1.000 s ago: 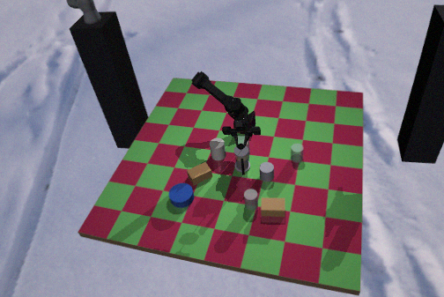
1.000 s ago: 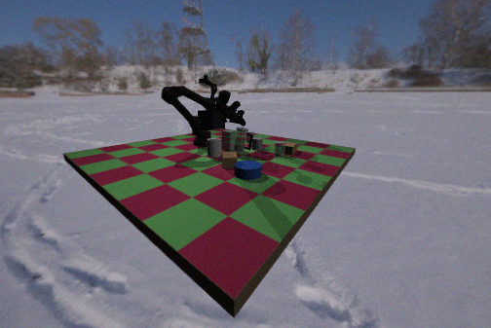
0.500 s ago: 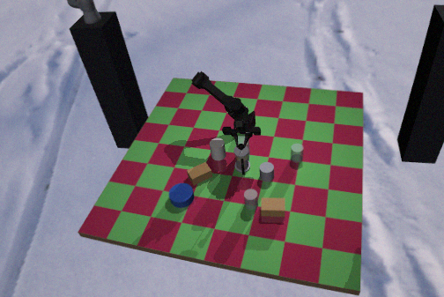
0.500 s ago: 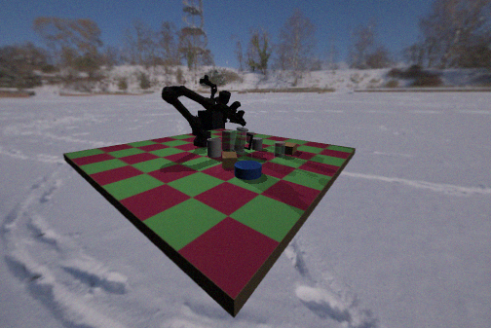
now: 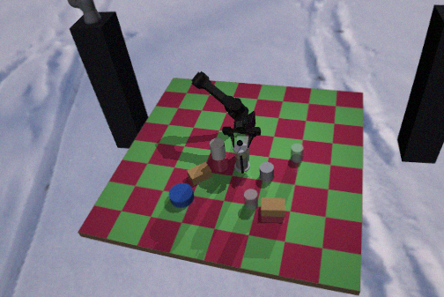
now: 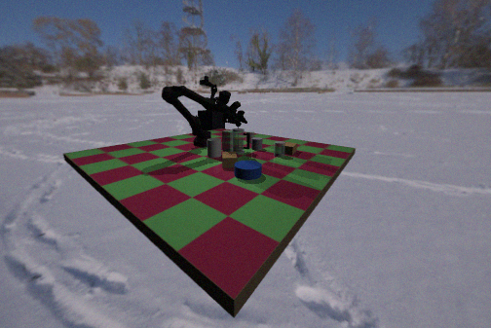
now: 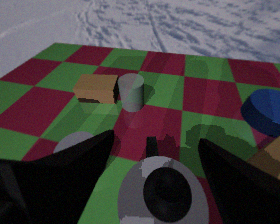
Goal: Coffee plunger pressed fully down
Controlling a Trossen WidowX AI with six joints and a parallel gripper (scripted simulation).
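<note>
My gripper tip is now 20 mm past the coffee press, 10 mm to the left of it and 90 mm above it. The rest, counted from my gripper tip: white cylinder 100 mm behind, 150 mm to the right, 130 mm below; then blue disc 200 mm ahead, 280 mm to the right, 160 mm below.
</note>
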